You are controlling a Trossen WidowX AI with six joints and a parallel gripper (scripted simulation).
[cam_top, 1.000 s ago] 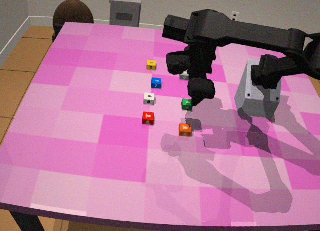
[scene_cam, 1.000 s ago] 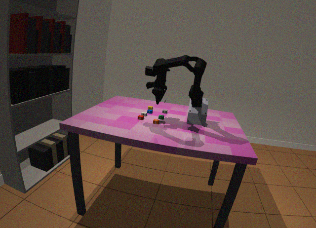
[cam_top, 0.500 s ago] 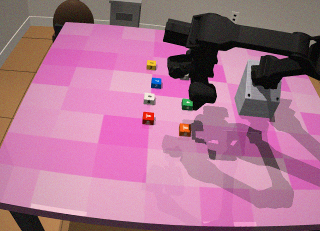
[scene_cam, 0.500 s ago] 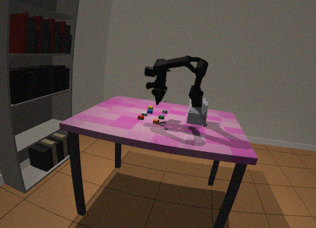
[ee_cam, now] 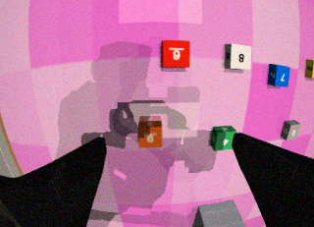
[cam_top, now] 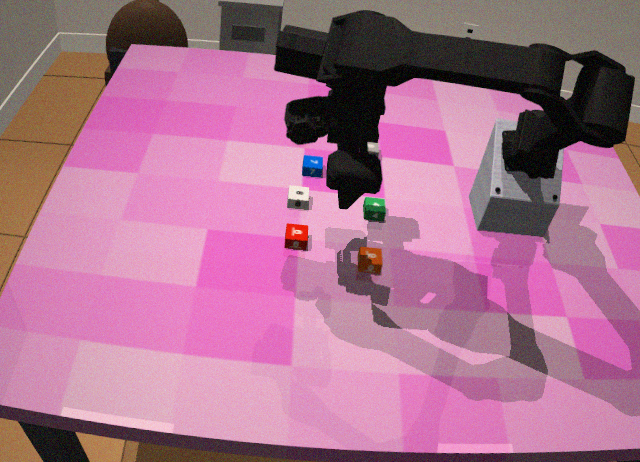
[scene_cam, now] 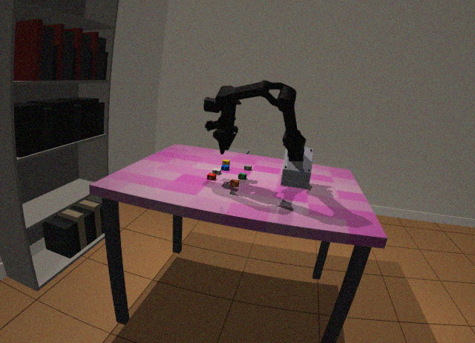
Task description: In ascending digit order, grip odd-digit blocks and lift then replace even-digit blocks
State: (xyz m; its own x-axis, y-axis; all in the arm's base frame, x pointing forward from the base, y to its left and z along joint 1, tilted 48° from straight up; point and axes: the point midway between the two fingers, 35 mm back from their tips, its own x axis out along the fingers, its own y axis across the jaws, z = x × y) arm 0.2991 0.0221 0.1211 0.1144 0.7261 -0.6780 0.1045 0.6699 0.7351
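Now: the grey block 24 cm to the right of my gripper tip, 12 cm below it and 10 cm behind it. The rest, counted from my gripper tip: orange block (12 cm below, 6 cm behind, 2 cm to the left); then red block (12 cm below, 5 cm ahead, 2 cm to the right); then white block (12 cm below, 11 cm to the right, 4 cm ahead).
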